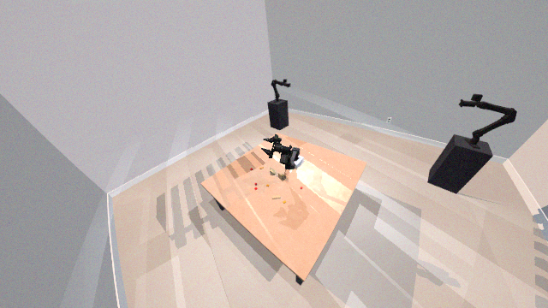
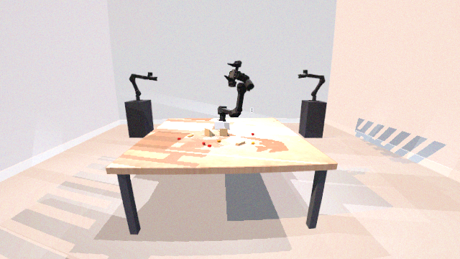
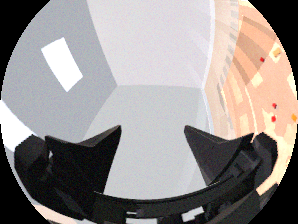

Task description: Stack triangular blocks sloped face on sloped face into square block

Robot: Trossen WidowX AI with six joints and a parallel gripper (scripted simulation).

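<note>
Right now my gripper tip is 180 mm past the triangular block, 30 mm to the left of it and 500 mm above it. Round my gripper tip: short tan stick: 30 mm ahead, 110 mm to the left, 510 mm below.
</note>
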